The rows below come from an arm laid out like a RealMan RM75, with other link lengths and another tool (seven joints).
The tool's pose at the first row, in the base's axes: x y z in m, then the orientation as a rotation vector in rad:
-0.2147, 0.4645, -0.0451, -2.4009, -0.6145, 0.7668
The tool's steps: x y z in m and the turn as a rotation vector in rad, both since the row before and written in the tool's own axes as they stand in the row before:
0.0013, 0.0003, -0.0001, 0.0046, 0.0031, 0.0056
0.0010, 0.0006, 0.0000, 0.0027, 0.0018, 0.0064
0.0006, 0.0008, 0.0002, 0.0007, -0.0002, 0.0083
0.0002, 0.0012, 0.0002, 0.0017, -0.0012, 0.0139
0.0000, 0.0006, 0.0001, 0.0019, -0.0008, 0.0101
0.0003, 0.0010, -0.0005, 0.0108, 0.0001, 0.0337
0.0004, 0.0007, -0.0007, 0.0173, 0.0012, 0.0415
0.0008, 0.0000, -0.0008, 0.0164, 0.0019, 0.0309
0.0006, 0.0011, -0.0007, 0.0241, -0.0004, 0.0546
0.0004, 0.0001, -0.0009, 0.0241, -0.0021, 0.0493
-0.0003, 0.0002, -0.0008, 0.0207, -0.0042, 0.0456
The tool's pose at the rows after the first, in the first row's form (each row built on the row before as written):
-0.2136, 0.4650, -0.0457, -2.4002, -0.6044, 0.7659
-0.2127, 0.4651, -0.0465, -2.4012, -0.5949, 0.7667
-0.2122, 0.4649, -0.0474, -2.4044, -0.5850, 0.7705
-0.2119, 0.4642, -0.0483, -2.4090, -0.5685, 0.7780
-0.2118, 0.4638, -0.0487, -2.4117, -0.5561, 0.7834
-0.2110, 0.4630, -0.0491, -2.4169, -0.5111, 0.7984
-0.2101, 0.4624, -0.0492, -2.4191, -0.4531, 0.8155
-0.2090, 0.4625, -0.0490, -2.4171, -0.4077, 0.8269
-0.2080, 0.4616, -0.0495, -2.4153, -0.3313, 0.8510
-0.2071, 0.4613, -0.0492, -2.4093, -0.2618, 0.8743
-0.2068, 0.4607, -0.0486, -2.4030, -0.1992, 0.8981

